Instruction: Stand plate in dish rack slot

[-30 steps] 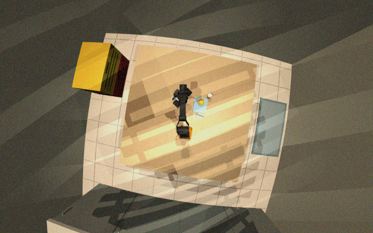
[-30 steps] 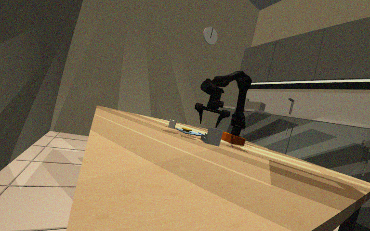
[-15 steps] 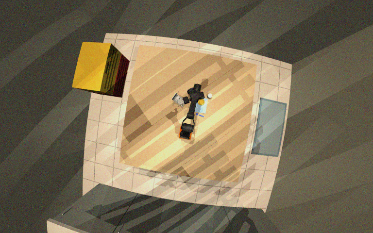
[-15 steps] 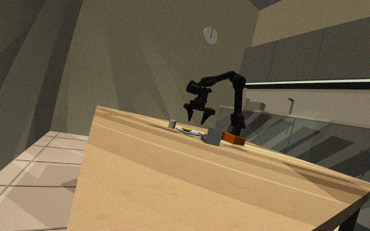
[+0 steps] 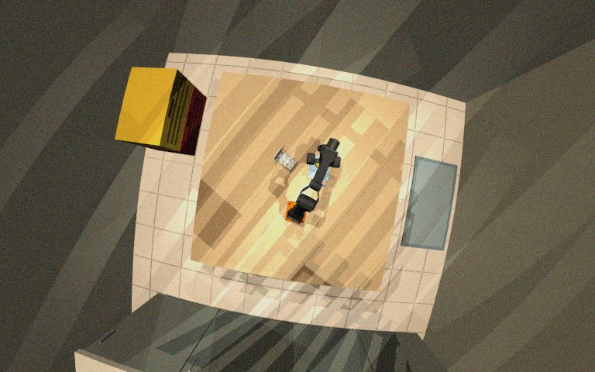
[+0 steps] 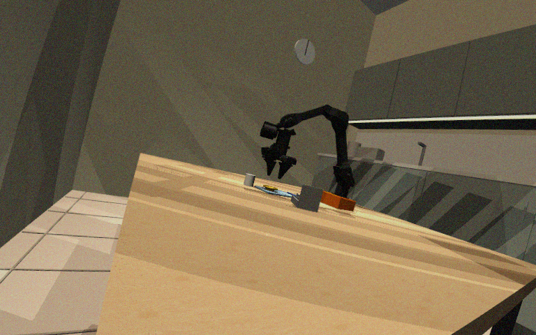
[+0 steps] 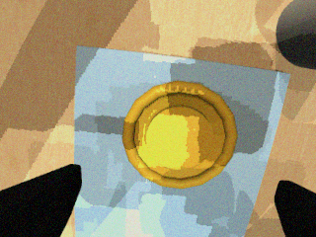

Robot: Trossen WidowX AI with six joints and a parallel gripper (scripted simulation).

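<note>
Right now my gripper tip is 5 cm above the plate. Also, from my gripper tip: blue spoon: 13 cm behind, 2 cm to the left, 6 cm below; then light blue mat: 3 cm behind, 1 cm to the left, 6 cm below; then white cup: 6 cm ahead, 8 cm to the right, 4 cm below.
</note>
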